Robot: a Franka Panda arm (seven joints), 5 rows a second.
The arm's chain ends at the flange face. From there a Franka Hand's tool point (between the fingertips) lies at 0.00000 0.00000 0.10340 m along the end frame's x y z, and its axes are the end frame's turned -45 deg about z.
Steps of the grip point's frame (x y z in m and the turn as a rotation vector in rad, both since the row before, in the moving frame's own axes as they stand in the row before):
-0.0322, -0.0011, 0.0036, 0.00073, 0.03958, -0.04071
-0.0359, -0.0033, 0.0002, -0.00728, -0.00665, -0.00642
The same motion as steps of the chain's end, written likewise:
-0.0263, 0.0250, 0.0037, 0.02850, 0.02747, -0.04071
-0.0278, 0.0220, 0.0002, -0.00985, 0.00045, -0.00642

